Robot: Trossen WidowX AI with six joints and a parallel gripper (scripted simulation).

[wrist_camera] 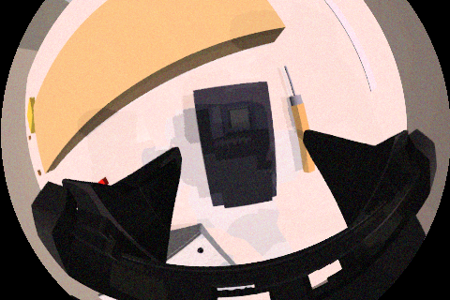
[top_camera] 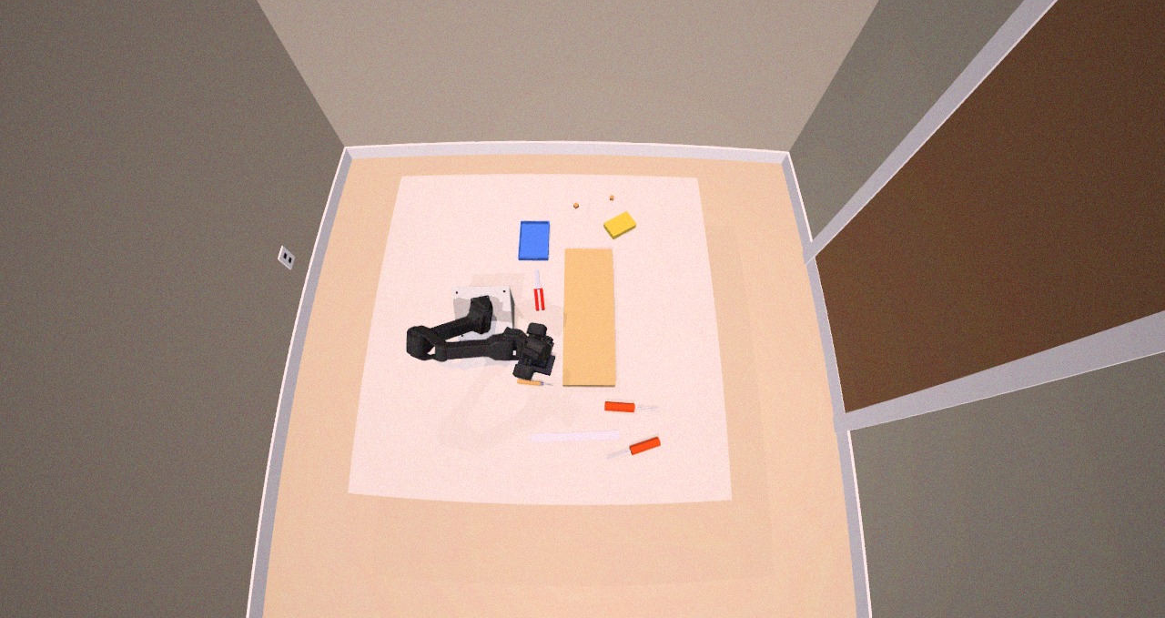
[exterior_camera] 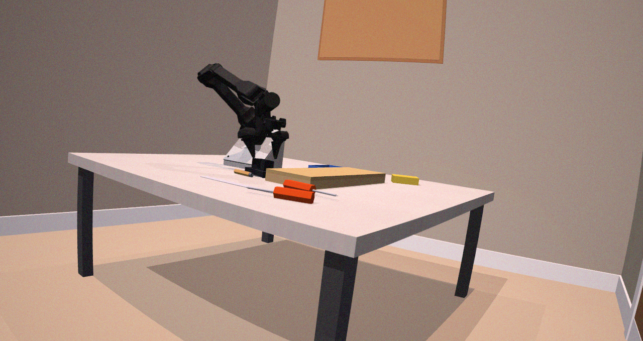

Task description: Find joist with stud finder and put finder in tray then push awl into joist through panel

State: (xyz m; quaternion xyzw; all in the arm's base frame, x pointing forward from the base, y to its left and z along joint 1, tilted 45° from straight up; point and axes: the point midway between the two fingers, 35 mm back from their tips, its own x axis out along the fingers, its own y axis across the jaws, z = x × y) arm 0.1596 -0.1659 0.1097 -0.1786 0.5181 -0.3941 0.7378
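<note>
My gripper tip is now 2 cm above the black stud finder. From my gripper tip the other things lie so: awl: 7 cm to the right, 6 cm below, 1 cm behind; blue tray: 49 cm to the left, 5 cm below, 3 cm ahead; thin white strip: 27 cm to the right, 9 cm ahead, 6 cm below.
</note>
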